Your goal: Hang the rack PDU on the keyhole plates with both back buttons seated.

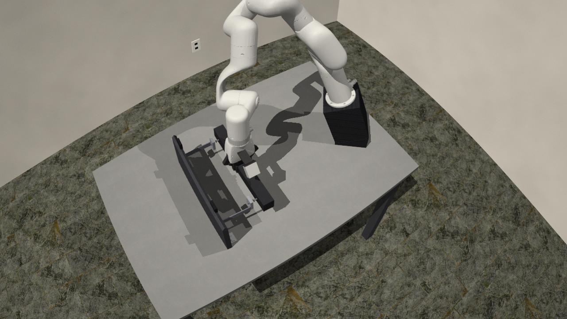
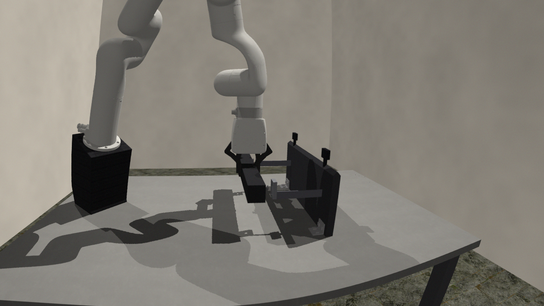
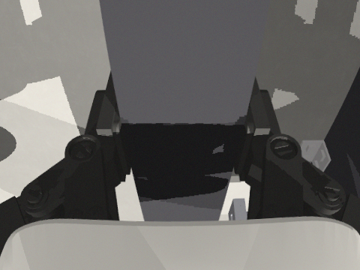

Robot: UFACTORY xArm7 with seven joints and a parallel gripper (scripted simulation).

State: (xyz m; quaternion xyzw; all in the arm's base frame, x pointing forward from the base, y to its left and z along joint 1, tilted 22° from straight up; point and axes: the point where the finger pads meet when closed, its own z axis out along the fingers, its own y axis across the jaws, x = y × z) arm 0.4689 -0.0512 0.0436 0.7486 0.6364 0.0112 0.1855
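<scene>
The rack PDU is 2 cm ahead of my hand and 1 cm below it. Round my hand: upright panel 18 cm ahead, 4 cm to the right, 4 cm below.
</scene>
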